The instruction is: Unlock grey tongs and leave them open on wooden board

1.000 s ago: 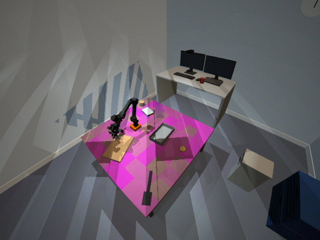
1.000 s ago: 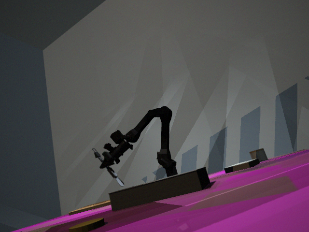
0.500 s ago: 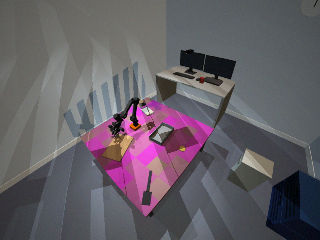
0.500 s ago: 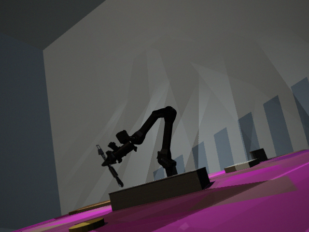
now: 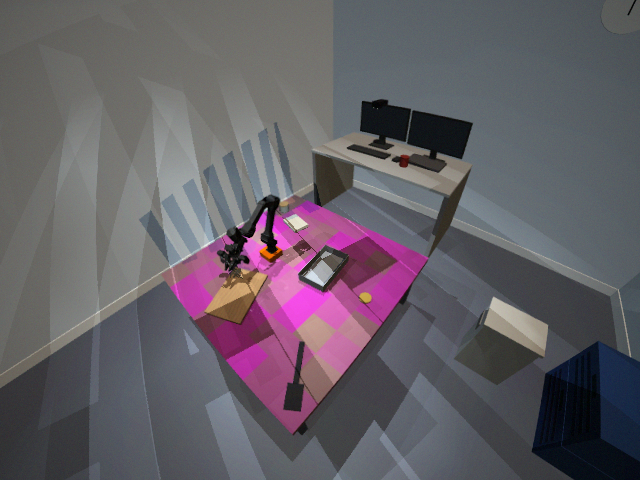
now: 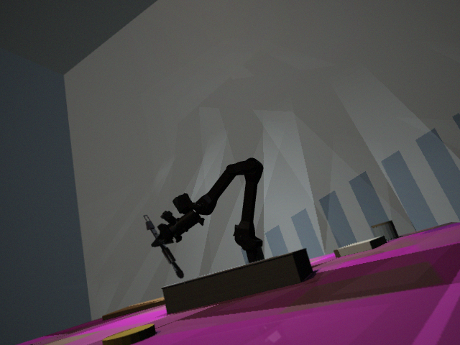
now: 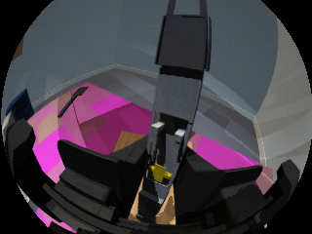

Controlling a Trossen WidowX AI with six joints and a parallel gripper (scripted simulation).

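The wooden board lies 200 mm below my gripper tip. From my gripper tip the other things lie so: yellow disc (580 mm ahead, 490 mm to the left, 200 mm below); white pad (240 mm behind, 700 mm to the left, 200 mm below); black spatula-like tool (610 mm ahead, 80 mm to the right, 210 mm below).
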